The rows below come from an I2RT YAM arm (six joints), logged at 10 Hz.
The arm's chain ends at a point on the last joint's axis. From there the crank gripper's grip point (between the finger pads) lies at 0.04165 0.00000 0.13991 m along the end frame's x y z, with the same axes.
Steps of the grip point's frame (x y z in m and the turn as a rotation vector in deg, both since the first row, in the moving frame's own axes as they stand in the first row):
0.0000, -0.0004, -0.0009, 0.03, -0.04, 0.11
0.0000, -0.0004, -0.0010, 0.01, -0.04, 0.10
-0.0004, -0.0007, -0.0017, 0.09, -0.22, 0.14
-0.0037, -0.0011, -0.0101, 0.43, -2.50, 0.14
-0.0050, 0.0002, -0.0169, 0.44, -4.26, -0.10
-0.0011, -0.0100, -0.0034, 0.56, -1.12, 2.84
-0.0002, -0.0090, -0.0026, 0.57, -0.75, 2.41
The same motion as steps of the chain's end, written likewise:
0.0001, -0.0004, -0.0009, 0.03, -0.04, 0.11
0.0001, -0.0004, -0.0010, 0.01, -0.04, 0.10
0.0001, -0.0006, -0.0019, 0.09, -0.22, 0.14
0.0024, -0.0001, -0.0118, 0.43, -2.50, 0.14
0.0055, 0.0013, -0.0196, 0.44, -4.26, -0.10
0.0017, -0.0106, -0.0042, 0.56, -1.12, 2.84
0.0016, -0.0093, -0.0031, 0.57, -0.75, 2.41

